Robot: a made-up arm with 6 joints.
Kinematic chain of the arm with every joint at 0, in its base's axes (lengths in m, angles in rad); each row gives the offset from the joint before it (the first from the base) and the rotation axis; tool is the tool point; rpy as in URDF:
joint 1: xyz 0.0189 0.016 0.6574 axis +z
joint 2: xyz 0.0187 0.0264 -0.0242 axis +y
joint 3: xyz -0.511 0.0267 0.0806 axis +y
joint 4: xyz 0.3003 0.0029 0.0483 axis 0.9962 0 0.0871
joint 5: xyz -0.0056 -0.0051 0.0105 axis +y
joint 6: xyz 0.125 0.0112 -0.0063 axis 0.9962 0 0.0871
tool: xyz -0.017 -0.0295 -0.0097 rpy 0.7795 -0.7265 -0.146
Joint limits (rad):
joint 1: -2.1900..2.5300
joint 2: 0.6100..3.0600
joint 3: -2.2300..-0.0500
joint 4: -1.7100..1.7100
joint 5: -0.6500..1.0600
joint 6: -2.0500..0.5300
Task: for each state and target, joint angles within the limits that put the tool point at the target. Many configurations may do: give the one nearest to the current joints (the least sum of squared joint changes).
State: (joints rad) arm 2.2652 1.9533 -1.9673 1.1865 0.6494 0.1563
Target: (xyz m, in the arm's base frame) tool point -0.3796 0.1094 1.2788
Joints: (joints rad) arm 2.5300 1.5461 -1.9012 1.4837 1.0462 0.3405
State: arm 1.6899 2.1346 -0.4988 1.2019 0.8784 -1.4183
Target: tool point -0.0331 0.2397 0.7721
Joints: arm 1.3008 1.6319 -0.2116 1.0664 0.8977 -1.3624
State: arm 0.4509 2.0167 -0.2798 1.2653 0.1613 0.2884
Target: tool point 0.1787 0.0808 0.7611
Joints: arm 0.0273 1.4611 -0.1062 1.1865 -0.0594 0.1880
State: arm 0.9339 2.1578 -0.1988 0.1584 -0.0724 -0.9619
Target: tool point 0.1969 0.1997 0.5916
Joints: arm 0.6651 2.2920 -0.1242 0.1802 -0.0746 -0.9413
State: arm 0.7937 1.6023 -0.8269 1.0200 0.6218 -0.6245
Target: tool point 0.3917 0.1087 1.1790
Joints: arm 0.0600 1.3446 -1.3683 0.9719 0.3728 -0.6912
